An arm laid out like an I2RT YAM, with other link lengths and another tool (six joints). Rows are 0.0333 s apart.
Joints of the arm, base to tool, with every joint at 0 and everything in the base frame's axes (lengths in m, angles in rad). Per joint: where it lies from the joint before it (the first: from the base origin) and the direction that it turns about. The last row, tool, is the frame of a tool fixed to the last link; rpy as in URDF.
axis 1: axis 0 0 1 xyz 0 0 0.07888
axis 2: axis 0 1 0 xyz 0.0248 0.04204 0.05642
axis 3: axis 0 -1 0 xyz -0.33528 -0.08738 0
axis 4: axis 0 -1 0 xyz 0.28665 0.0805 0.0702
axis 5: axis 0 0 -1 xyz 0.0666 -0.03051 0.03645
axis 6: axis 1 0 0 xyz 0.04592 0 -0.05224
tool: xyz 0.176 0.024 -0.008 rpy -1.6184 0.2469 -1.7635
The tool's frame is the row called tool.
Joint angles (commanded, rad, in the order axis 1, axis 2, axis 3, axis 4, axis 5, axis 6), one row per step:
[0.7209, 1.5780, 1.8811, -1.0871, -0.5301, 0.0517]
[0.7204, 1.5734, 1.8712, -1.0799, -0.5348, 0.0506]
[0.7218, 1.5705, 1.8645, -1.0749, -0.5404, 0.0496]
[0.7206, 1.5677, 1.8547, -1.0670, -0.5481, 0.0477]
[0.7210, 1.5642, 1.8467, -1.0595, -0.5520, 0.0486]
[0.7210, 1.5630, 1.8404, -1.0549, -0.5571, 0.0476]
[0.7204, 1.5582, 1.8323, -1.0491, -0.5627, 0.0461]
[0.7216, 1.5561, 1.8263, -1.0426, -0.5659, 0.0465]
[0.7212, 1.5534, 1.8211, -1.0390, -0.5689, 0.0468]
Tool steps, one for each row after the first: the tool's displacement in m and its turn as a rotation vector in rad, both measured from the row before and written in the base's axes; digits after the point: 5 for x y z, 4 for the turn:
[-0.00098, -0.00005, -0.00061, 0.0036, -0.0001, 0.0035]
[-0.00175, 0.00060, -0.00026, 0.0036, 0.0009, 0.0060]
[-0.00079, 0.00041, -0.00094, 0.0044, 0.0014, 0.0054]
[-0.00085, 0.00041, -0.00029, 0.0041, 0.0003, 0.0026]
[-0.00078, 0.00050, -0.00092, 0.0022, 0.0019, 0.0042]
[-0.00134, -0.00023, 0.00004, 0.0044, -0.0005, 0.0043]
[-0.00082, 0.00072, -0.00029, 0.0034, -0.0002, 0.0033]
[-0.00067, -0.00012, -0.00019, 0.0023, 0.0008, 0.0016]

